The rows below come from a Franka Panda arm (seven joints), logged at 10 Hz.
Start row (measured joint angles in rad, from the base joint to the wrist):
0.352, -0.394, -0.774, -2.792, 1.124, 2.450, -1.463
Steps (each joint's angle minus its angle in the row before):
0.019, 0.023, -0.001, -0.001, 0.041, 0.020, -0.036
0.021, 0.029, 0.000, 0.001, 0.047, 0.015, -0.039
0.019, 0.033, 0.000, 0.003, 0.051, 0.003, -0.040
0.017, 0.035, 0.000, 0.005, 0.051, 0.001, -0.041
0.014, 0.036, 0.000, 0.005, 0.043, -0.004, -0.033
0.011, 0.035, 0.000, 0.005, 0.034, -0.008, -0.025
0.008, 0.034, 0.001, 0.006, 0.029, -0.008, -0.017
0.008, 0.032, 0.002, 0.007, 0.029, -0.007, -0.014
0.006, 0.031, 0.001, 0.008, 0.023, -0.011, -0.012
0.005, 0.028, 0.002, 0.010, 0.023, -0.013, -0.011
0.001, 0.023, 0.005, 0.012, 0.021, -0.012, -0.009
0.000, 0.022, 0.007, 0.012, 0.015, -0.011, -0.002
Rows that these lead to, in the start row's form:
0.371, -0.371, -0.775, -2.793, 1.165, 2.470, -1.499
0.392, -0.342, -0.775, -2.792, 1.212, 2.485, -1.538
0.411, -0.309, -0.775, -2.789, 1.263, 2.488, -1.578
0.428, -0.274, -0.775, -2.784, 1.314, 2.489, -1.619
0.442, -0.238, -0.775, -2.779, 1.357, 2.485, -1.652
0.453, -0.203, -0.775, -2.774, 1.391, 2.477, -1.677
0.461, -0.169, -0.774, -2.768, 1.420, 2.469, -1.694
0.469, -0.137, -0.772, -2.761, 1.449, 2.462, -1.708
0.475, -0.106, -0.771, -2.753, 1.472, 2.451, -1.720
0.480, -0.078, -0.769, -2.743, 1.495, 2.438, -1.731
0.481, -0.055, -0.764, -2.731, 1.516, 2.426, -1.740
0.481, -0.033, -0.757, -2.719, 1.531, 2.415, -1.742

